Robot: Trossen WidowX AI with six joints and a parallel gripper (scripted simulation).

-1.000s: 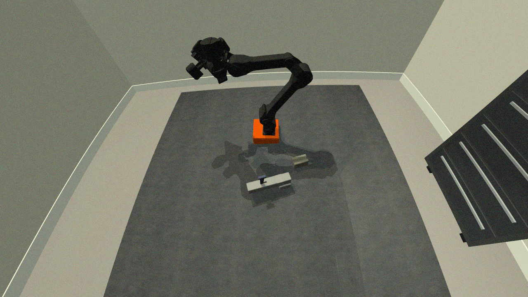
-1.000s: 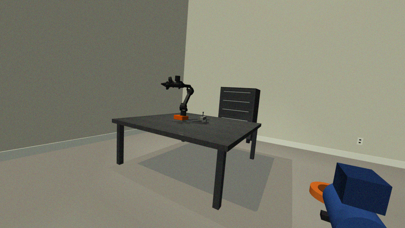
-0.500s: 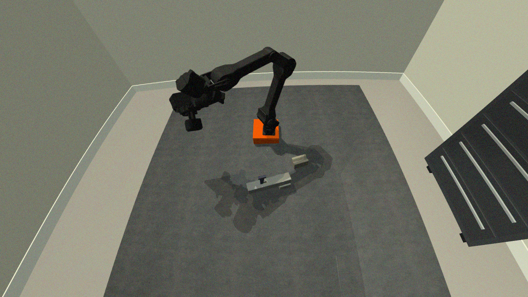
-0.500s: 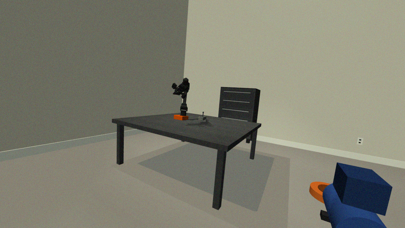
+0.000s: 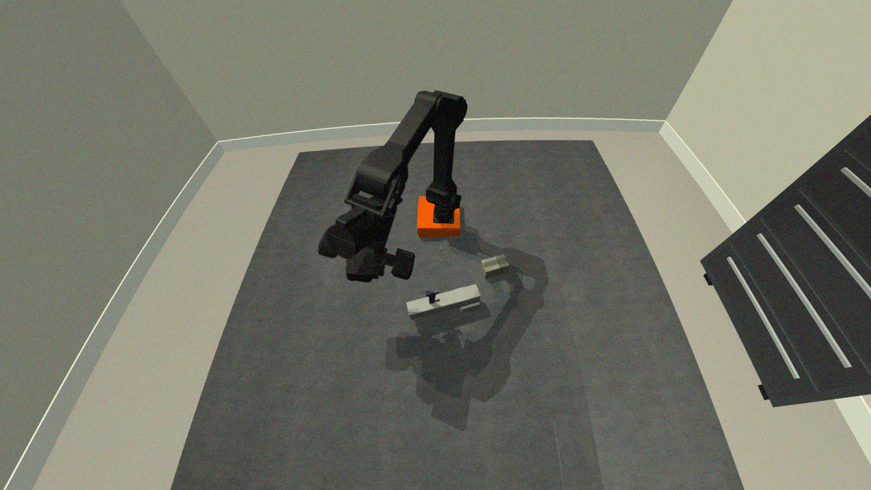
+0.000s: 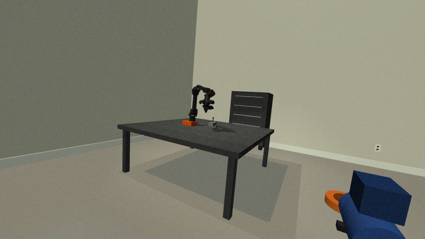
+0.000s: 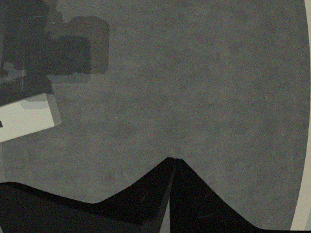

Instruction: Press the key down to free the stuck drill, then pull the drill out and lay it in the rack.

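My gripper tip is 150 mm to the right of the small blue key and 90 mm above it. The rest, counted from my gripper tip: drill: 10 mm behind, 200 mm to the left, 130 mm below; rack: 130 mm behind, 320 mm to the left, 170 mm below.
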